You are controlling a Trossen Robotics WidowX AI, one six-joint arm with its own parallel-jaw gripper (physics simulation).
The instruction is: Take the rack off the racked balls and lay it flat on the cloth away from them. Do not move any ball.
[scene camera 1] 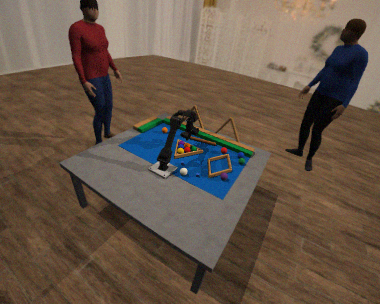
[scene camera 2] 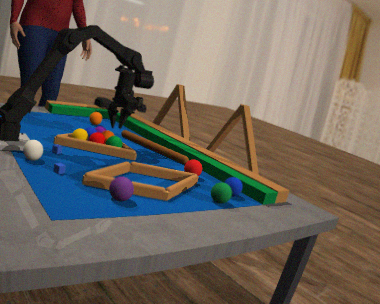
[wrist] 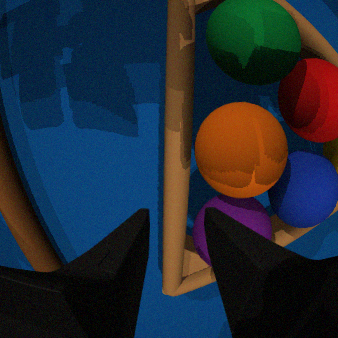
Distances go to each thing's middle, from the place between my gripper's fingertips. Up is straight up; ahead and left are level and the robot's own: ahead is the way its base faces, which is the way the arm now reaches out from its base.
Now: hand 120 mm past the wooden triangle rack (scene camera 2: pixel 126 152), 50 mm above it and 10 mm to the left of it. Round my hand: cue stick (wrist: pixel 29 234): 140 mm ahead, 60 mm to the right, 50 mm below.
